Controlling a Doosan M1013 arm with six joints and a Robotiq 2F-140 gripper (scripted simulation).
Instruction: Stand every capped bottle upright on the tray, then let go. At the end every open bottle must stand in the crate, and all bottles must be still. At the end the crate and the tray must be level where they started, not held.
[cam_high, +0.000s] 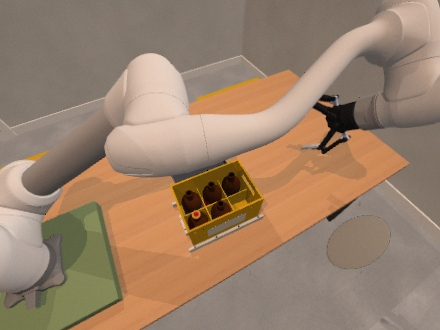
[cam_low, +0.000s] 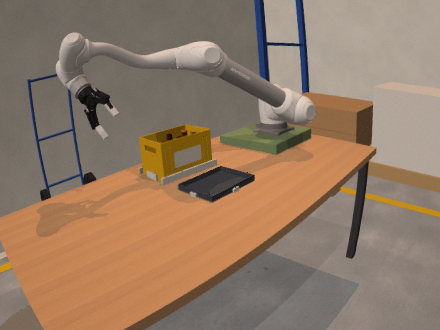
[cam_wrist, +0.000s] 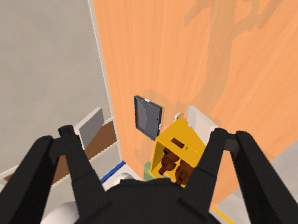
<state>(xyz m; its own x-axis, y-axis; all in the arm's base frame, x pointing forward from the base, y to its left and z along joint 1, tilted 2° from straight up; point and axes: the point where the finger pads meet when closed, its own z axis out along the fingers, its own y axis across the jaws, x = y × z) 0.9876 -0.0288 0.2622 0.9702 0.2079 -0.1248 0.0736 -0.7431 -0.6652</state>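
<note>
Now: hand 340 mm past the crate, 210 mm above it and 30 mm to the left of it. Also, from my hand: bottle (430 mm behind, 210 mm below, 70 mm to the right); then tray (330 mm behind, 290 mm below, 240 mm to the left).
</note>
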